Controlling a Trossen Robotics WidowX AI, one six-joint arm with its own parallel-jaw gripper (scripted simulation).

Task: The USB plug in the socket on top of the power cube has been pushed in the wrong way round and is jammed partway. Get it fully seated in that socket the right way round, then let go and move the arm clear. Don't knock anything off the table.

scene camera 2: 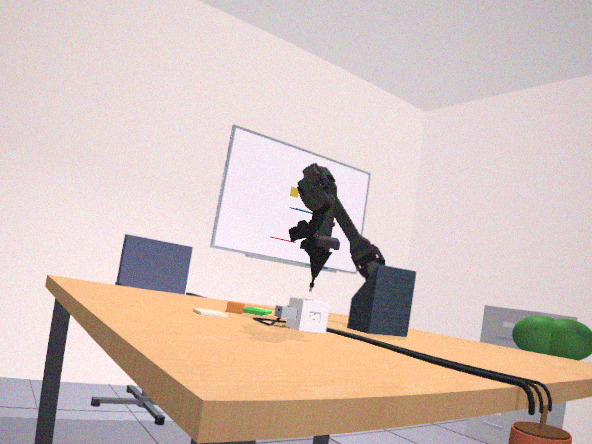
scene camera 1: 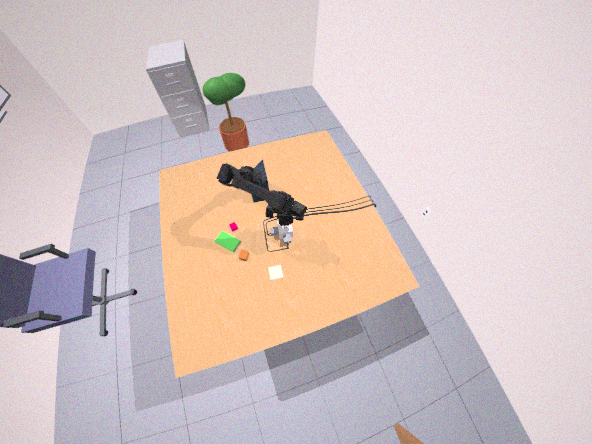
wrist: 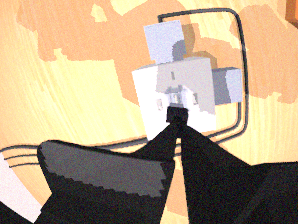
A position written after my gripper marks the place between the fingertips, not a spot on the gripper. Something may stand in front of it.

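My gripper (scene camera 2: 314, 277) holds a dark USB plug. The wrist view shows a grey plug (wrist: 165, 41) and, again, my gripper (wrist: 178, 131).
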